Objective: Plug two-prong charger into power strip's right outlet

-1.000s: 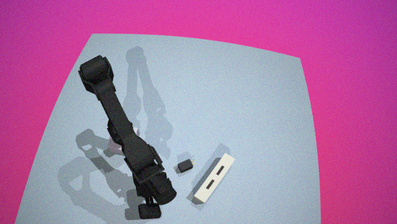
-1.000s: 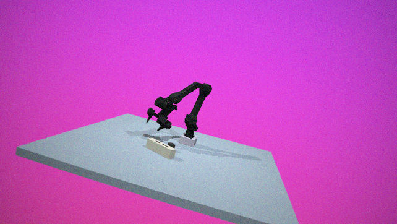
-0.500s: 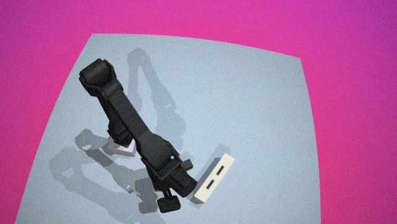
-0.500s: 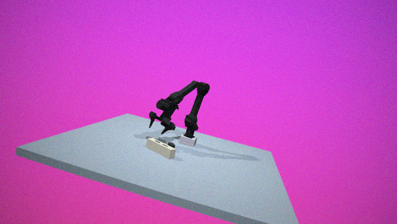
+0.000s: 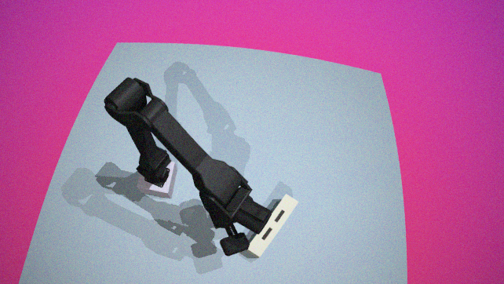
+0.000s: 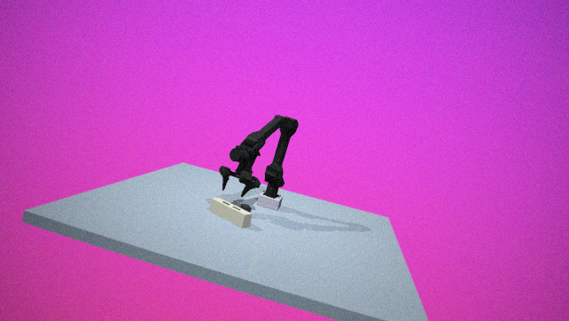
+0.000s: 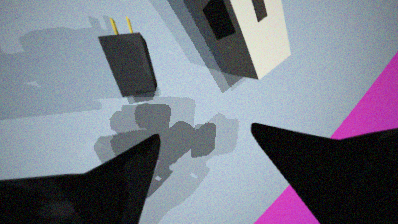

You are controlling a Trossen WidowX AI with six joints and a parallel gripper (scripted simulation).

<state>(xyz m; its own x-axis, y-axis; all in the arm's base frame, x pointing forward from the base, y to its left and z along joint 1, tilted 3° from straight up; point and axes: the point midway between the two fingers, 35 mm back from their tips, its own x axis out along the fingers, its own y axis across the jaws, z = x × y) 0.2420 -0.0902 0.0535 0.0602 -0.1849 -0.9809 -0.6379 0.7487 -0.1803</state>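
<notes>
The dark two-prong charger lies 9 cm to the left of my gripper tip, 5 cm below it and 2 cm ahead of it.
</notes>
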